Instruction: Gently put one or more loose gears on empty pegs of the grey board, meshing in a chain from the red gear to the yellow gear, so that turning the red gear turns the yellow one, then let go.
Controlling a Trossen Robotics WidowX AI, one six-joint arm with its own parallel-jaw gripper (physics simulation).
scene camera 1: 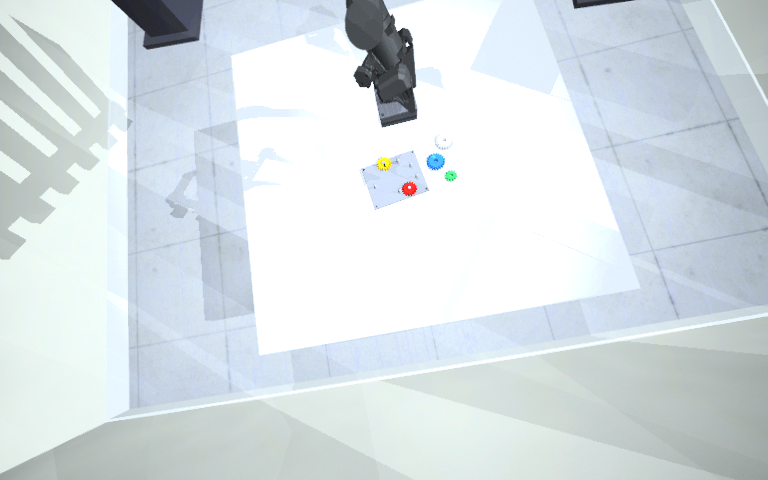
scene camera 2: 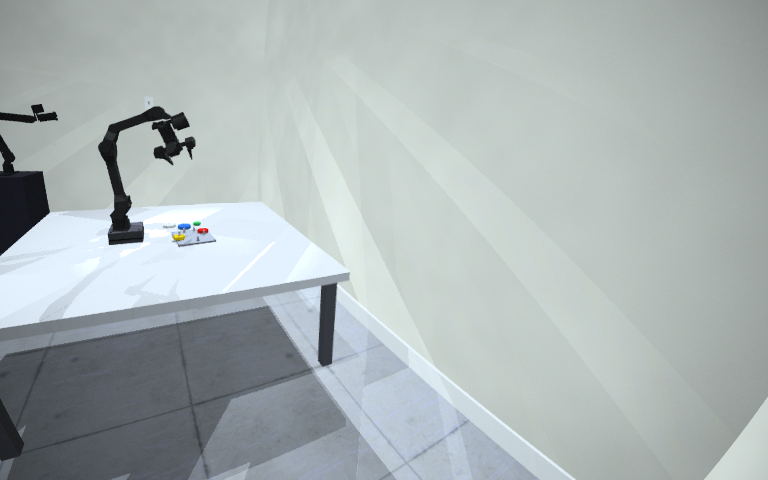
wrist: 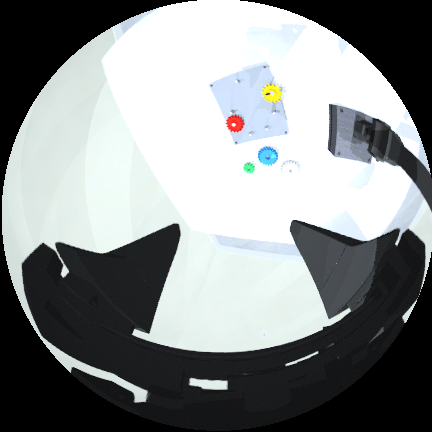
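Pixels of known places: gripper, fingertip midpoint: (scene camera 1: 414,99) (scene camera 2: 182,162) (wrist: 236,227); arm's base, origin of the base link: (scene camera 2: 121,229) (wrist: 363,129).
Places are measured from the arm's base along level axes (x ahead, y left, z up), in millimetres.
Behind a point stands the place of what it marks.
Observation:
The grey board (scene camera 1: 387,183) {y -23, x 329, z -48 mm} (scene camera 2: 209,241) {y -81, x 393, z -51 mm} (wrist: 250,97) {y -18, x 310, z -48 mm} lies on the table with several bare pegs. The red gear (scene camera 1: 409,188) {y 57, x 364, z -27 mm} (scene camera 2: 202,230) {y 35, x 358, z -32 mm} (wrist: 235,123) {y 56, x 354, z -30 mm} and the yellow gear (scene camera 1: 384,164) {y -29, x 261, z -30 mm} (scene camera 2: 178,237) {y -54, x 253, z -34 mm} (wrist: 272,93) {y -30, x 252, z -26 mm} sit on it, apart. Three loose gears lie beside the board: a blue gear (scene camera 1: 435,161) {y 158, x 268, z -38 mm} (scene camera 2: 184,226) {y 136, x 264, z -39 mm} (wrist: 268,156) {y 158, x 254, z -39 mm}, a smaller green gear (scene camera 1: 450,175) {y 204, x 323, z -39 mm} (scene camera 2: 197,223) {y 193, x 326, z -41 mm} (wrist: 249,168) {y 217, x 319, z -54 mm} and a white gear (scene camera 1: 443,140) {y 197, x 176, z -53 mm} (scene camera 2: 168,225) {y 173, x 181, z -42 mm} (wrist: 290,167) {y 187, x 182, z -41 mm}, which is faint against the table. My gripper (scene camera 2: 181,161) {y 74, x 277, z 298 mm} (wrist: 236,227) {y 74, x 277, z 298 mm} is open and empty, high above the table and the gears.
The arm's base (scene camera 1: 398,118) {y 33, x 84, z -24 mm} (scene camera 2: 125,233) {y -44, x 26, z -8 mm} (wrist: 345,134) {y 34, x 55, z 2 mm} stands on the white table (scene camera 1: 351,283) {y -172, x 693, z -56 mm} (scene camera 2: 271,263) {y -376, x 640, z -56 mm} near the board and the white gear. In scene camera 2, another dark arm (scene camera 2: 16,117) stands on a dark block (scene camera 2: 22,195) at the far left.

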